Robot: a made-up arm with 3 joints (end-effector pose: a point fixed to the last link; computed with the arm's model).
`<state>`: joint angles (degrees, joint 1 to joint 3).
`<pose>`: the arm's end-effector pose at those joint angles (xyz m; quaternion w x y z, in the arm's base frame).
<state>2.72 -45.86 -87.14</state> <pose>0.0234 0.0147 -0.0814 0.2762 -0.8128 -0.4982 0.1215</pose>
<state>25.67 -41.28 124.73</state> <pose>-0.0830 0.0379 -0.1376 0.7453 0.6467 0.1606 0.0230</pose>
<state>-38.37 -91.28 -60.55</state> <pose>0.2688 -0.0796 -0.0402 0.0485 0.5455 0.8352 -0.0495</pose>
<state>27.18 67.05 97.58</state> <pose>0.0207 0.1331 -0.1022 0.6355 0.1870 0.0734 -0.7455</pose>
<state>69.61 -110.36 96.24</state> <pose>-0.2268 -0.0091 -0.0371 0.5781 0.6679 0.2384 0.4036</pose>
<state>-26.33 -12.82 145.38</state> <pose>0.2112 0.0808 -0.1292 0.6386 0.7504 -0.1352 0.1038</pose>
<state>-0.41 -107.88 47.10</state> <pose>0.1930 -0.0557 -0.1439 0.5815 0.0571 -0.4425 0.6802</pose>
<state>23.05 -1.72 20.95</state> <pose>-0.0303 0.0251 -0.0713 0.9824 -0.1860 0.0075 -0.0132</pose>
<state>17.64 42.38 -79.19</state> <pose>0.0962 0.1075 -0.0241 0.5120 -0.7821 0.2923 0.2019</pose>
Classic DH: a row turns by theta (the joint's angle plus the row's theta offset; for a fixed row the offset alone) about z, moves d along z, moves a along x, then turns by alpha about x. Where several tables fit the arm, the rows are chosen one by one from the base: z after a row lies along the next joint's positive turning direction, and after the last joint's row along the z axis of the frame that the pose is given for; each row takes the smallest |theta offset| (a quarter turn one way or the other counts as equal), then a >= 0, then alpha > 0; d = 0 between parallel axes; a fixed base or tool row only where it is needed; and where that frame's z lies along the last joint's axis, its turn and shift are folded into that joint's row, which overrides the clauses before.
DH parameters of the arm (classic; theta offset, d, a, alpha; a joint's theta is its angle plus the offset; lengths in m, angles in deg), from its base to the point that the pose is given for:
base (fixed): -3.67 0.1815 0.0881 -94.32
joint 1: -7.25 -0.1273 0.037 -58.69
joint 2: -89.51 0.3559 0.0554 -82.14
joint 3: -72.09 -0.0971 -0.0494 -109.4
tool (fixed): -99.82 -0.0273 0 0

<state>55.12 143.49 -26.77</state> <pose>-0.0059 0.0197 -0.0738 0.0242 -0.3589 0.8865 -0.2909</pose>
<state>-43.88 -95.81 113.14</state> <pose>0.3948 -0.0480 -0.0526 0.6262 0.1335 -0.2045 0.7404</pose>
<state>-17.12 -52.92 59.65</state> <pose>0.2103 -0.0383 -0.1370 0.8348 0.0905 -0.4093 0.3569</pose>
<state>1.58 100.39 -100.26</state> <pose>0.2663 0.0545 -0.0426 0.4216 -0.6042 0.6475 0.1949</pose>
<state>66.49 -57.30 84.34</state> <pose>-0.2335 0.0124 0.0175 0.8182 0.4862 0.2970 0.0770</pose>
